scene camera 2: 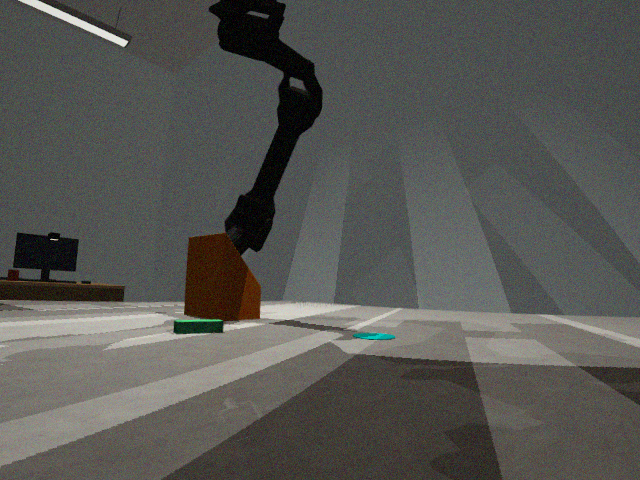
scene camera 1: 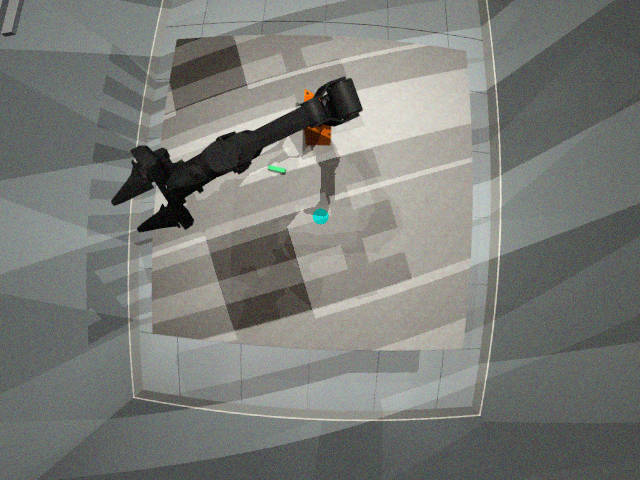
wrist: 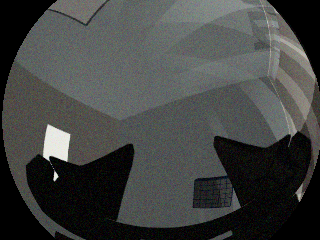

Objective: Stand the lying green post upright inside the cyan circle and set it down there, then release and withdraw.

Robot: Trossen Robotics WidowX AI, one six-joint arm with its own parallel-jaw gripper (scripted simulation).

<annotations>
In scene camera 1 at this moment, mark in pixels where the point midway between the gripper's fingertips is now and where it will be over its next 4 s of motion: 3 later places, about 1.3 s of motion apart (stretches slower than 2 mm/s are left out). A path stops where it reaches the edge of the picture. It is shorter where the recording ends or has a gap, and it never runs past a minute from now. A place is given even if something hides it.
My gripper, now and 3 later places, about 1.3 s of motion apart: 125,218; 181,199; 257,167; 282,170
</annotations>
